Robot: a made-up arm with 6 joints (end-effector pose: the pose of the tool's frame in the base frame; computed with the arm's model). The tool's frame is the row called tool.
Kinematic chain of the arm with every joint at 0, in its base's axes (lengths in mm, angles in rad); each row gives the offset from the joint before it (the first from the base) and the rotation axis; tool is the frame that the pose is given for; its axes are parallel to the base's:
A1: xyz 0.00 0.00 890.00 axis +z
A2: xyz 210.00 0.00 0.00 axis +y
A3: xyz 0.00 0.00 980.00 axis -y
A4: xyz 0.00 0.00 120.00 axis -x
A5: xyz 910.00 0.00 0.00 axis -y
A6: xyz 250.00 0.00 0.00 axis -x
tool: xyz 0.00 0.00 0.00
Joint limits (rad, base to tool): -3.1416..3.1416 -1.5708..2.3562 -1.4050..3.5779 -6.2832..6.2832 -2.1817..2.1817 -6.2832..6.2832
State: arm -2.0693 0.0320 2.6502 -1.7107 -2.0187 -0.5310
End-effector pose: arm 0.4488 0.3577 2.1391 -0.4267 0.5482 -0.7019
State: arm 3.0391 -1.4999 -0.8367 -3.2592 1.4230 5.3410
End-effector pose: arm -0.0586 -0.0231 1.4434 0.4297 2.1068 -1.2155
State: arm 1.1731 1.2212 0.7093 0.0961 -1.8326 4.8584
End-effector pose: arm 0.7219 1.6586 0.7067 -0.4336 1.5895 -0.7932
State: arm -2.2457 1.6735 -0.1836 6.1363 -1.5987 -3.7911
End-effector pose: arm -0.4762 -0.6535 -0.0408 0.7707 -0.0300 0.8134
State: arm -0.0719 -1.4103 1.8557 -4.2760 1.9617 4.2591
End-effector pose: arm -1.5440 0.3212 0.9234 -2.0212 -1.4456 -0.1406
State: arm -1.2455 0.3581 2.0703 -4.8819 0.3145 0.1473
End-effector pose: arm 0.1553 -0.2220 2.9254 -2.4172 -0.6054 -1.8164
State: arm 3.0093 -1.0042 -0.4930 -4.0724 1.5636 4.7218
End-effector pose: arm -0.2175 -0.1733 1.8366 0.1589 0.9136 -1.7651
